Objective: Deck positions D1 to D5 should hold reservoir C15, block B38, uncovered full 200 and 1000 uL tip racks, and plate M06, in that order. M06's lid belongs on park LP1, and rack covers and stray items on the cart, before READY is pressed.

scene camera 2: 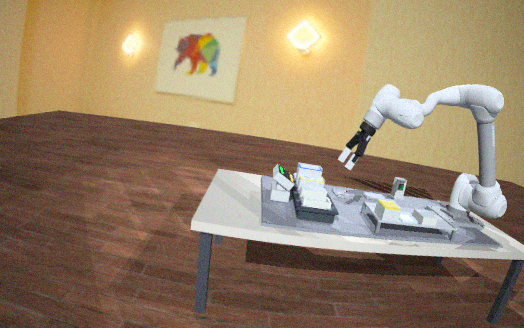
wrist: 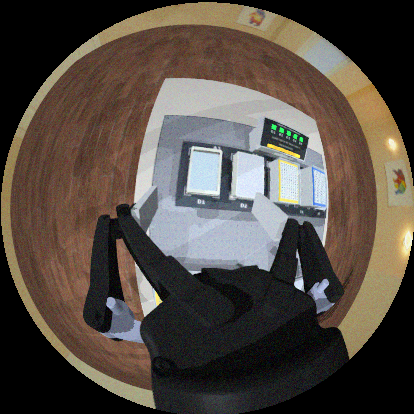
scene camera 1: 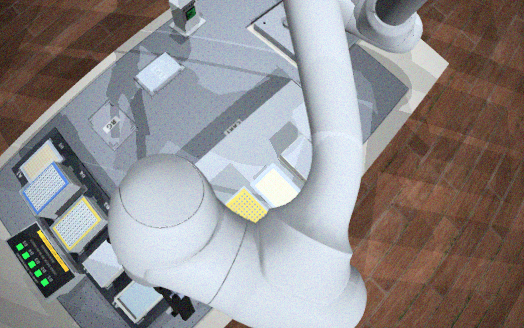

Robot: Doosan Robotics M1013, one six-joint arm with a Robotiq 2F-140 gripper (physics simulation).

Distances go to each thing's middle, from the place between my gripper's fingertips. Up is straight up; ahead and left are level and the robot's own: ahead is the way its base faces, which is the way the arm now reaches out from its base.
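RG holder (scene camera 1: 125,127): well below my hand, far to the right, a good way behind.
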